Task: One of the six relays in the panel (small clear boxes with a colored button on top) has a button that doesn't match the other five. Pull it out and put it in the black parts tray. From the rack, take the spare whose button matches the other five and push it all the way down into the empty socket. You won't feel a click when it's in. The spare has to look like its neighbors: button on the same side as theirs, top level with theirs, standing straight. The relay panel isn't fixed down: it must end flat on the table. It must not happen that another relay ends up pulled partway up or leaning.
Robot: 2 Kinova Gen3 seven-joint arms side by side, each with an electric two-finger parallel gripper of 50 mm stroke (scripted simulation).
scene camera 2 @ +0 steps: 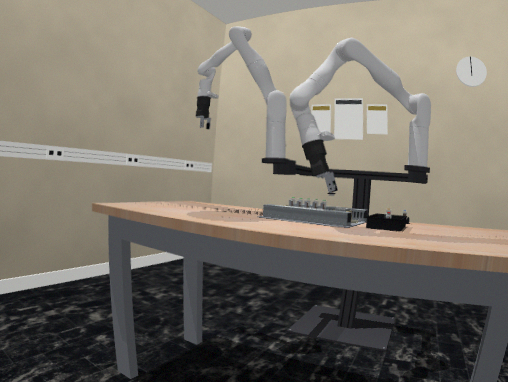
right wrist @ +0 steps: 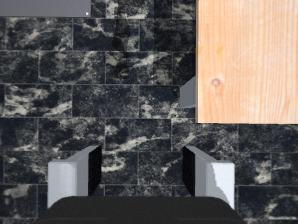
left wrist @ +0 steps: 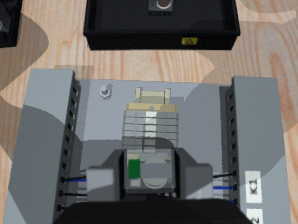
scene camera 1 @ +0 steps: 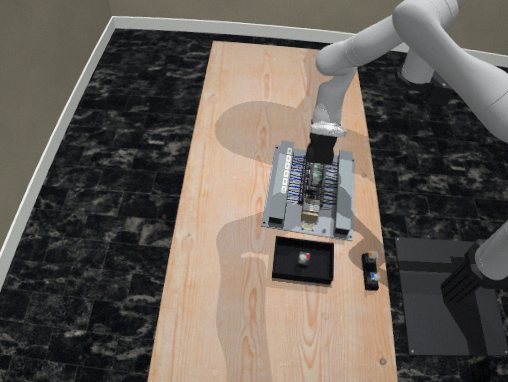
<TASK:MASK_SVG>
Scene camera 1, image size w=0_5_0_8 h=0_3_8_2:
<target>relay panel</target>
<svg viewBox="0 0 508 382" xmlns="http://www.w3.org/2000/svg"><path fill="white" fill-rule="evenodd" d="M275 145L261 226L353 241L355 158L353 158L352 168L353 152L340 150L339 156L334 155L333 163L329 165L330 169L326 172L324 187L320 187L317 192L308 191L310 162L306 161L307 150L294 148L294 142L285 140L281 141L281 146Z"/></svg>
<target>black parts tray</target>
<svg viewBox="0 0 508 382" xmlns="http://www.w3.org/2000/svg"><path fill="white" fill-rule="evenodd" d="M276 236L272 278L331 284L334 277L334 243ZM300 252L310 253L307 266L297 264Z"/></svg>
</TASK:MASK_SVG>
